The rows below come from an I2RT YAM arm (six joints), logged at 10 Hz.
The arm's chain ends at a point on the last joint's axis. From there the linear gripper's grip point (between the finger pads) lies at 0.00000 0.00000 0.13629 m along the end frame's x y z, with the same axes.
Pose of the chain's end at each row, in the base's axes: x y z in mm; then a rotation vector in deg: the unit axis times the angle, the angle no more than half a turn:
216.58 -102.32 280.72 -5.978 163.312 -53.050
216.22 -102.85 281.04 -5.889 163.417 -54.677
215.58 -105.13 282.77 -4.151 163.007 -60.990
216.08 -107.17 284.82 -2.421 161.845 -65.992
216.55 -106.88 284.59 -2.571 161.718 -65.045
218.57 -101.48 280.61 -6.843 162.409 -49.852
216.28 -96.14 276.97 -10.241 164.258 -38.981
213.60 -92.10 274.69 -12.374 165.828 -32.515
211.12 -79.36 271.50 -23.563 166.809 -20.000
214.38 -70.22 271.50 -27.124 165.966 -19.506
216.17 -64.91 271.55 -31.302 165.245 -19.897
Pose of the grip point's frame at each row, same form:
237.93 -181.23 171.67 -5.978 163.312 -53.050
236.19 -183.80 173.23 -5.889 163.417 -54.677
230.98 -193.97 180.57 -4.151 163.007 -60.990
228.94 -202.08 187.86 -2.421 161.845 -65.992
230.54 -200.80 186.82 -2.571 161.718 -65.045
244.31 -176.29 169.64 -6.843 162.409 -49.852
245.01 -155.05 157.47 -10.241 164.258 -38.981
241.84 -141.04 150.66 -12.374 165.828 -32.515
239.63 -107.30 141.19 -23.563 166.809 -20.000
244.19 -96.68 141.17 -27.124 165.966 -19.506
246.60 -91.24 141.33 -31.302 165.245 -19.897

